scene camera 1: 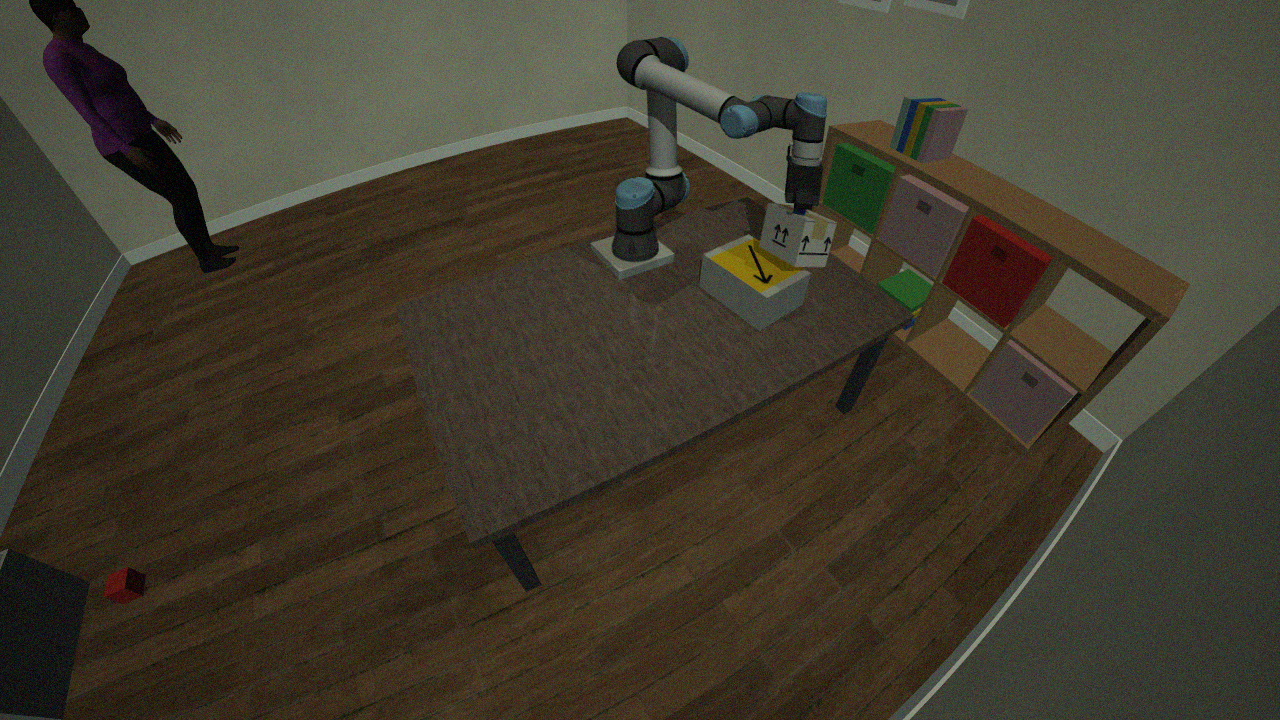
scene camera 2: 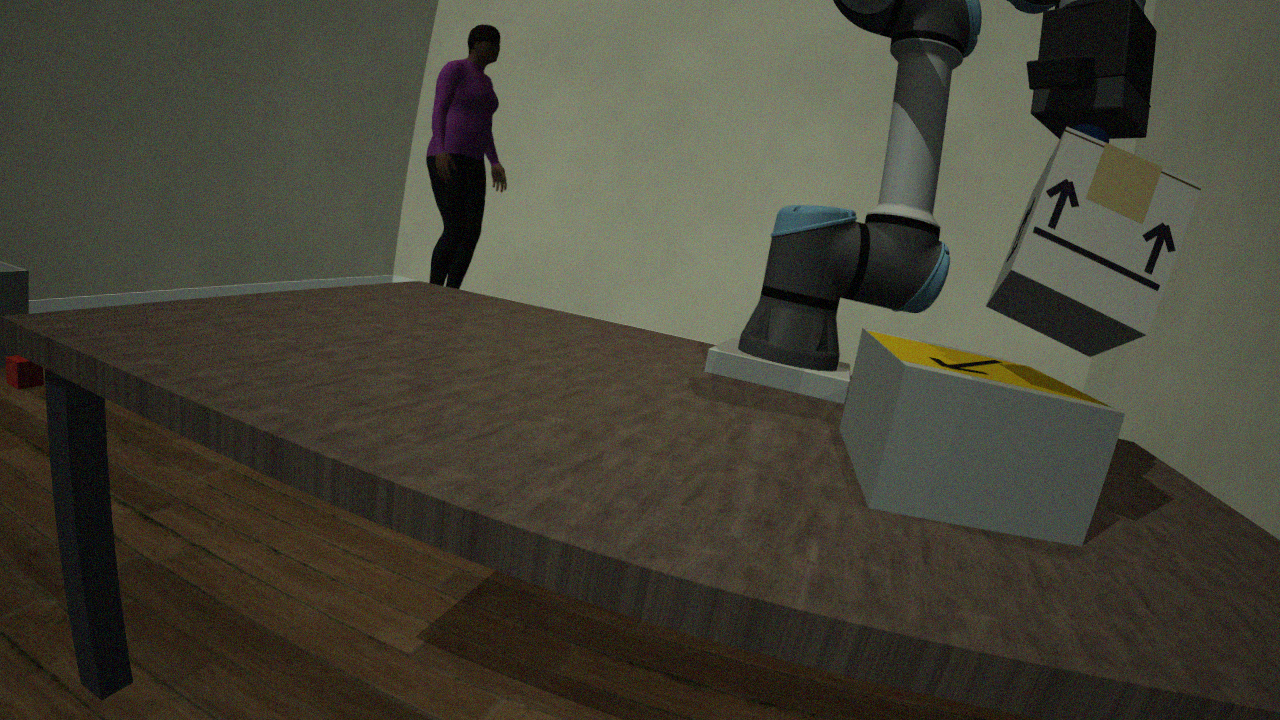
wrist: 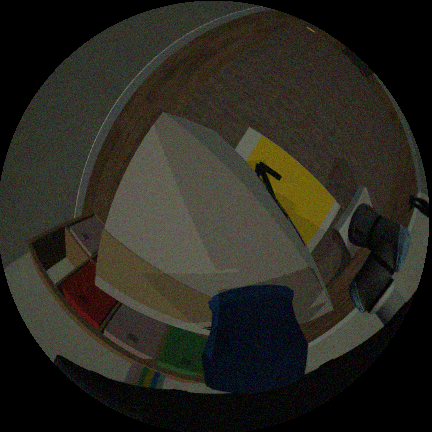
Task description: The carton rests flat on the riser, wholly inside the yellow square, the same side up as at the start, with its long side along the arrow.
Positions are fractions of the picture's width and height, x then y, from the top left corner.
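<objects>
There is my suction cup (wrist: 0.58, 0.84), 4 cm from the lens. I also see a carton (wrist: 0.44, 0.51), and that is 3 cm from the lens.
</objects>
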